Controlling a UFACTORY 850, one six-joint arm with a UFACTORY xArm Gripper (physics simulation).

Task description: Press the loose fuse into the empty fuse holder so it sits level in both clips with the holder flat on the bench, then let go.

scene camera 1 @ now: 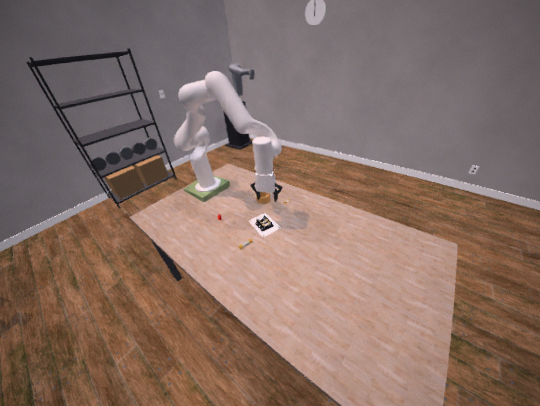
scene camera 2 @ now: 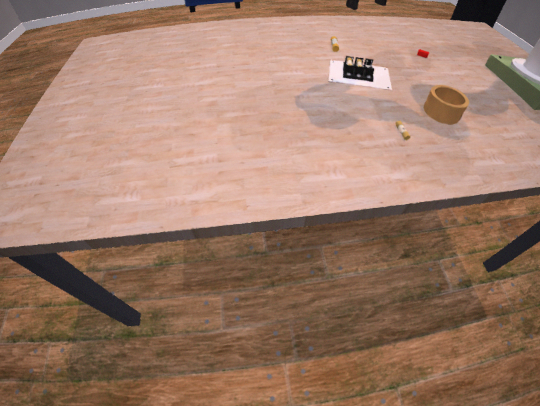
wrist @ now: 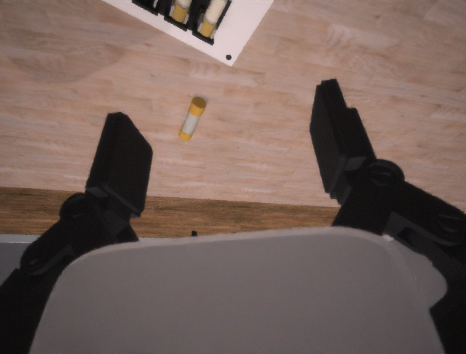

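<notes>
A loose fuse point(scene camera 1: 245, 244) point(scene camera 2: 335, 43) point(wrist: 192, 118) with yellow caps and a pale middle lies flat on the bench, apart from the white plate point(scene camera 1: 270, 232) point(scene camera 2: 381, 78) point(wrist: 245, 30). The black fuse holder block point(scene camera 1: 264, 223) point(scene camera 2: 358, 72) stands on that plate. Two of its places hold fuses; the empty fuse holder point(scene camera 2: 369, 63) point(wrist: 146, 4) is at one end, and part of it is cut off in the wrist view. My gripper point(scene camera 1: 265, 195) point(wrist: 222, 119) is open and empty, raised above the bench. The wrist view shows the loose fuse beyond and between the fingers.
A brown bowl point(scene camera 1: 262, 199) point(scene camera 2: 446, 105) stands nearer the arm's base. A second, smaller fuse point(scene camera 1: 286, 201) point(scene camera 2: 402, 130) lies beside it. A small red cylinder point(scene camera 1: 219, 217) point(scene camera 2: 423, 53) lies between the plate and the green base point(scene camera 1: 205, 192) point(scene camera 2: 515, 82).
</notes>
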